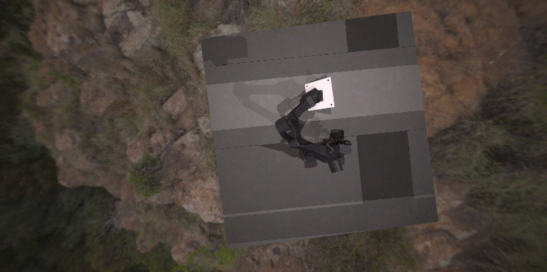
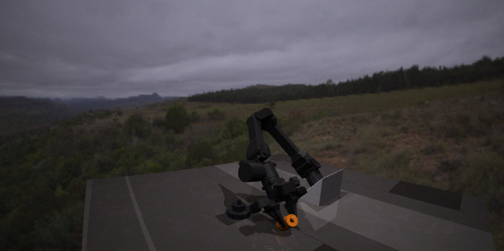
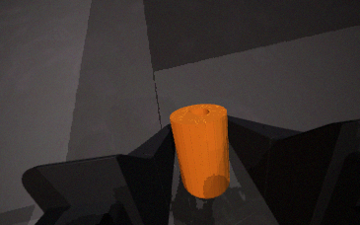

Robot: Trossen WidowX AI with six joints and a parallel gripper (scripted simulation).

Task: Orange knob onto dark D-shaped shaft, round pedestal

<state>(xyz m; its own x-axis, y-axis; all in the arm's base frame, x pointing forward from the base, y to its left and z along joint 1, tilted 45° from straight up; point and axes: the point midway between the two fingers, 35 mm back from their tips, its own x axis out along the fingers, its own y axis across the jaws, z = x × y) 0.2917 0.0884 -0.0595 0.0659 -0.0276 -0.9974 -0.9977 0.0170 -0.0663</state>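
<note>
Right now the round dark pedestal is 200 mm to the right of my gripper tip, 50 mm ahead of it and 10 mm below it. Round my gripper tip: orange knob: 20 mm to the right.
</note>
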